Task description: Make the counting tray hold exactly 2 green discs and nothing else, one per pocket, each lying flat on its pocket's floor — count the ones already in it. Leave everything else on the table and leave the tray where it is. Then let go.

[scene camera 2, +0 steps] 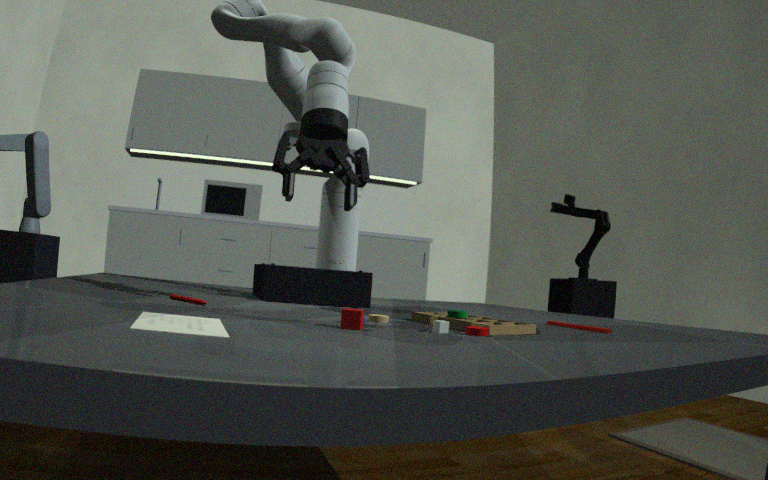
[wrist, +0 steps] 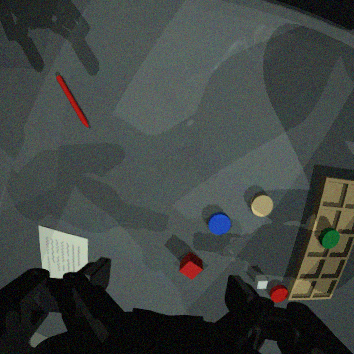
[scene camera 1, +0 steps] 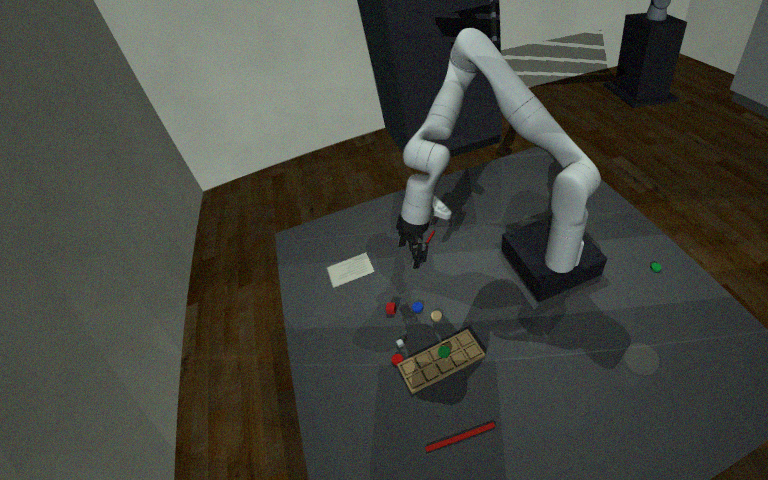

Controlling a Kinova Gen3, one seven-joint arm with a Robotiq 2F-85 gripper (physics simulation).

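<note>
The wooden counting tray (scene camera 1: pixel 406 378) (scene camera 2: pixel 512 329) (wrist: pixel 318 210) has two rows of pockets. One green disc (scene camera 1: pixel 444 352) (scene camera 2: pixel 457 313) (wrist: pixel 330 238) is at the tray, near the line between the rows. It shows above the rim in scene camera 2 and looks perched on the dividers; its exact seating is unclear. A second green disc (scene camera 1: pixel 655 266) lies on the table beyond the robot's base, far from the tray. My gripper (scene camera 1: pixel 410 254) (scene camera 2: pixel 320 203) (wrist: pixel 168 280) is open and empty, high above the table, away from both green discs.
Near the tray are a red disc (scene camera 1: pixel 397 359) (wrist: pixel 279 294), white cube (scene camera 1: pixel 400 343) (wrist: pixel 262 284), tan disc (scene camera 1: pixel 436 315) (wrist: pixel 262 205), blue disc (scene camera 1: pixel 417 307) (wrist: pixel 219 223) and red cube (scene camera 1: pixel 390 309) (wrist: pixel 191 266). Paper (scene camera 1: pixel 350 269), a red pen (wrist: pixel 73 101) and a red bar (scene camera 1: pixel 460 436) lie farther off.
</note>
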